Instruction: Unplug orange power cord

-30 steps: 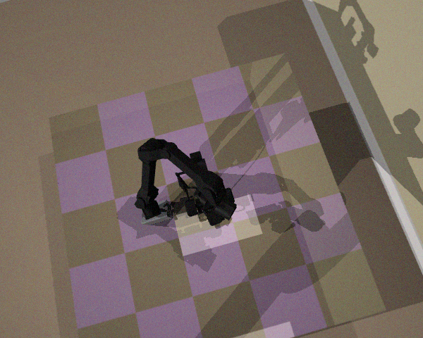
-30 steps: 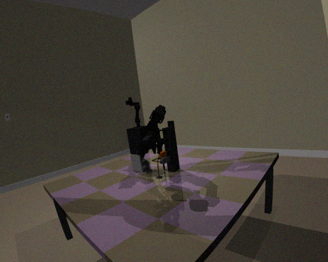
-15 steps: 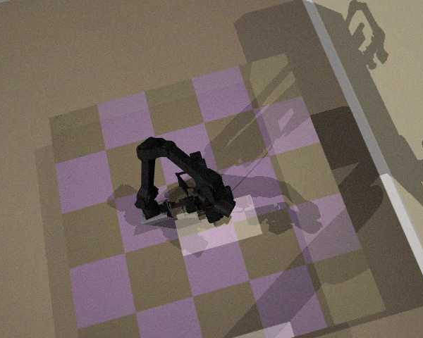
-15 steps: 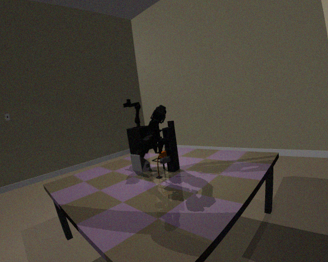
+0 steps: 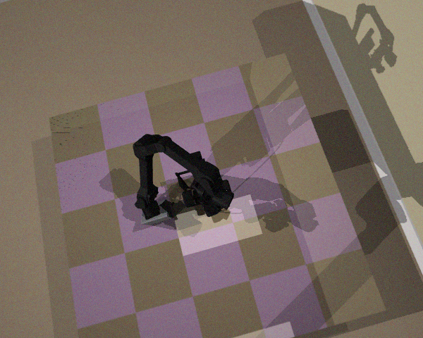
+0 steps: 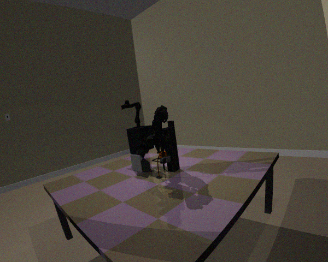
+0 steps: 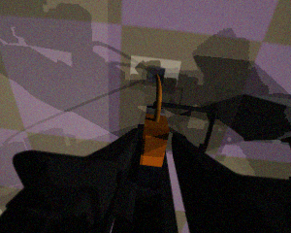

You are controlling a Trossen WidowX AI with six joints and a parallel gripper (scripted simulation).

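Right now the orange plug is 3 cm to the left of my gripper tip and 1 cm below it.
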